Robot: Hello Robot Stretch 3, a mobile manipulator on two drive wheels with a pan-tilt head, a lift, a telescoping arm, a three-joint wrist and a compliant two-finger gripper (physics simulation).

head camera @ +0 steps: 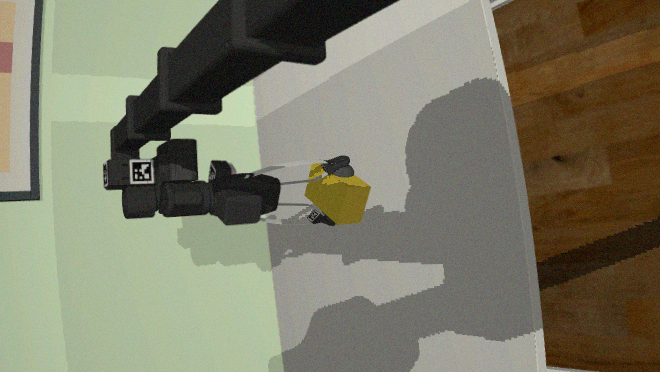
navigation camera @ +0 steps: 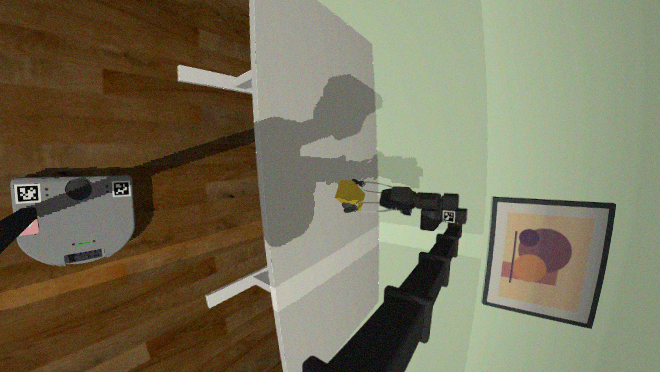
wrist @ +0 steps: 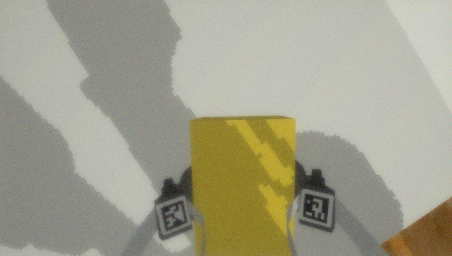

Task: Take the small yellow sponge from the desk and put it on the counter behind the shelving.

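Pixels of known places: robot's base, origin of its link: (navigation camera: 79, 188).
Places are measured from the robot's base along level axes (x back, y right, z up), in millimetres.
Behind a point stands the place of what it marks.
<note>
The yellow sponge (head camera: 345, 205) @(x -2, y 594, z 882 mm) (navigation camera: 347, 191) @(x 4, y 592, z 881 mm) (wrist: 235, 150) is a block standing out between the two fingertips over the white desk (head camera: 380, 280) @(x -149, y 713, z 721 mm) (navigation camera: 300, 50) @(x -472, y 549, z 721 mm) (wrist: 300, 60). My gripper (head camera: 332, 192) @(x 21, y 638, z 843 mm) (navigation camera: 353, 195) @(x 21, y 638, z 843 mm) (wrist: 241, 179) @(x 21, y 638, z 843 mm) is shut on it, with one dark fingertip pressed against each side. The sponge's lower end in the wrist view is cut off by the frame edge. How large a gap there is between sponge and desk is hard to judge. The counter and the shelving do not show in these views.
My arm (head camera: 200, 75) @(x 85, y 318, z 1197 mm) (navigation camera: 400, 310) @(x 83, y 221, z 1181 mm) stretches across the desk, with the wrist near the pale green wall (head camera: 125, 300) @(x -199, y 1210, z 1102 mm) (navigation camera: 430, 75) @(x -548, y 1188, z 1004 mm). A framed picture (navigation camera: 545, 255) @(x 297, y 1219, z 1515 mm) hangs on that wall. My grey base (navigation camera: 75, 220) @(x 104, y -17, z 160 mm) stands on the wooden floor (head camera: 590, 150) @(x 101, y 591, z 1 mm) (navigation camera: 165, 30) @(x -766, y 318, z 0 mm) by the desk's white legs (navigation camera: 210, 77).
</note>
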